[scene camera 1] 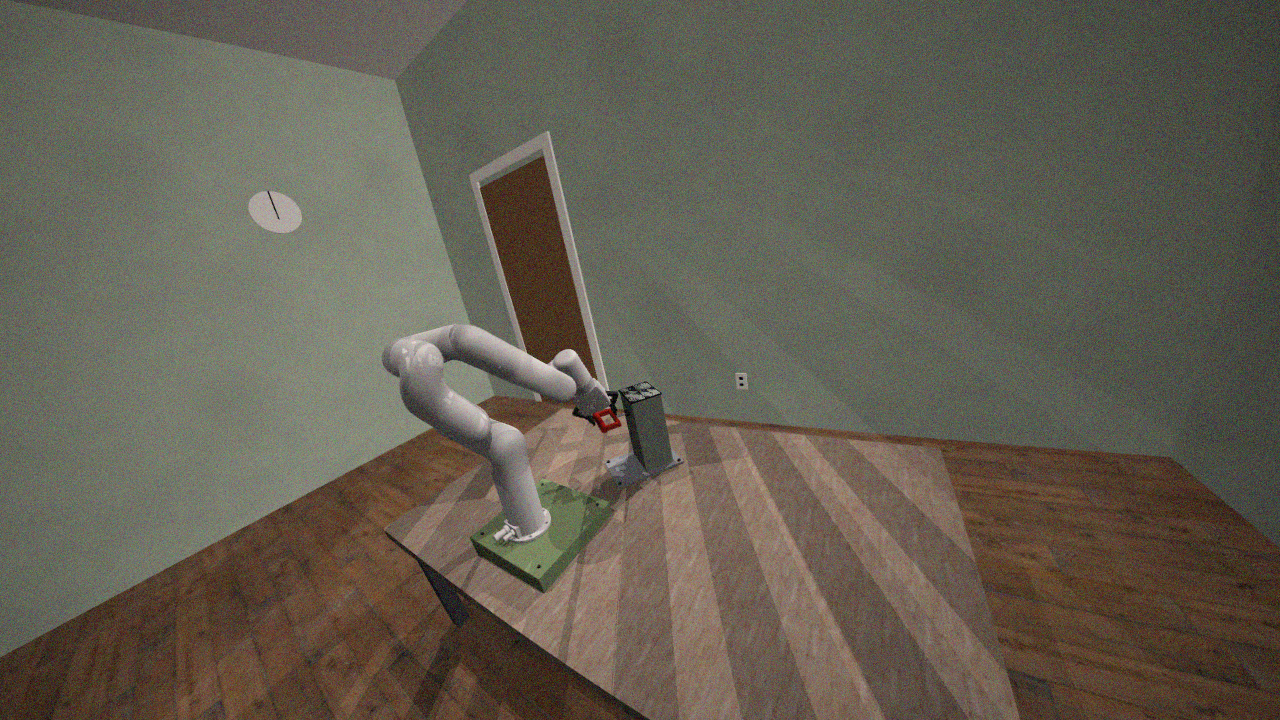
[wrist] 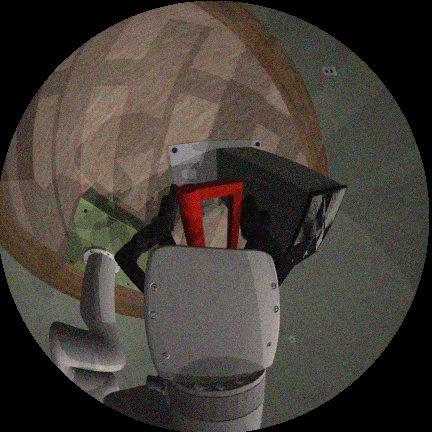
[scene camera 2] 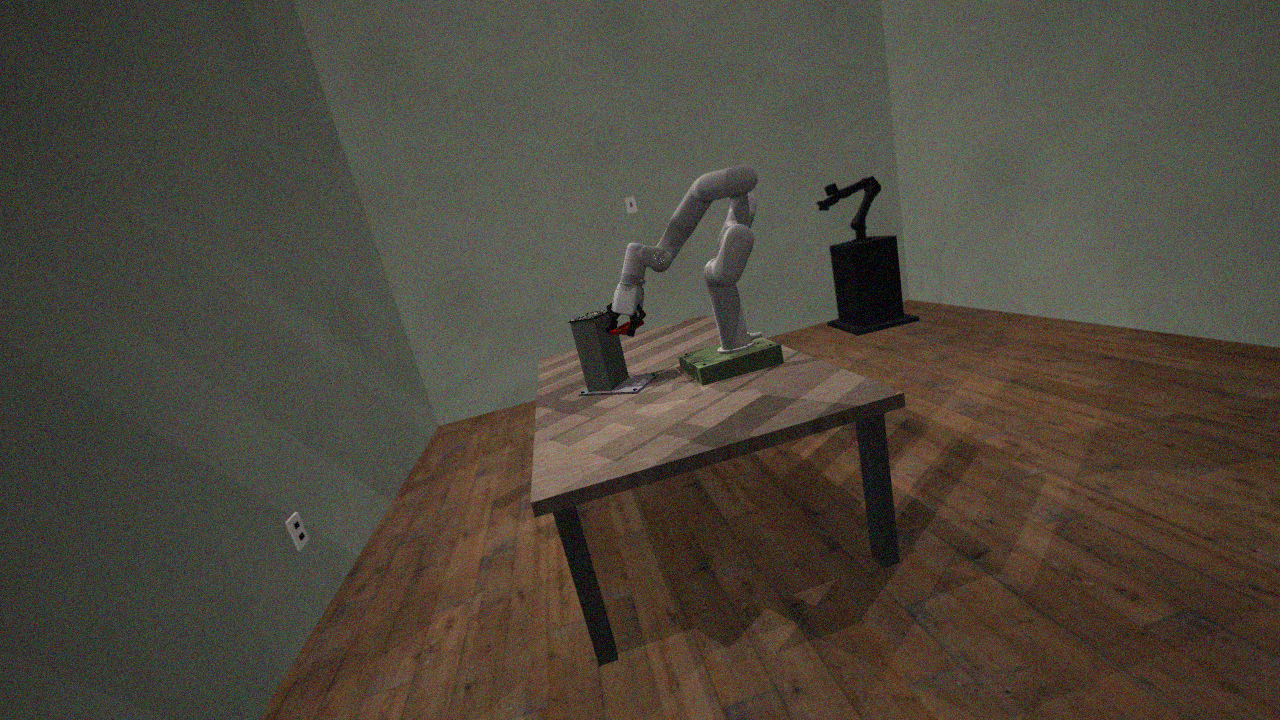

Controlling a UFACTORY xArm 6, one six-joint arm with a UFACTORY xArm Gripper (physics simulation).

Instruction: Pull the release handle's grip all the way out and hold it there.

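The release handle's red grip point(scene camera 1: 597, 421) point(scene camera 2: 619, 328) point(wrist: 191, 220) is a rectangular frame beside the upper part of a dark grey-green post point(scene camera 1: 648, 434) point(scene camera 2: 599, 353) point(wrist: 270, 185). The post stands upright on a pale plate point(scene camera 1: 626, 470) point(scene camera 2: 637, 385) point(wrist: 192, 162). My gripper point(scene camera 1: 603, 415) point(scene camera 2: 624, 328) point(wrist: 210, 197) is shut on the red grip, with one black finger at each side of the frame. The finger nearer the post is dark against it in the wrist view. The handle's link to the post is hidden, so I cannot tell how far out the grip is.
The arm's base is on a green block point(scene camera 1: 572, 530) point(scene camera 2: 738, 362) point(wrist: 100, 220) on the wooden table point(scene camera 1: 760, 555) point(scene camera 2: 644, 434) point(wrist: 150, 65). The post stands close to the gripper on one side. A separate black arm on a black pedestal point(scene camera 2: 866, 282) stands on the floor beyond the table.
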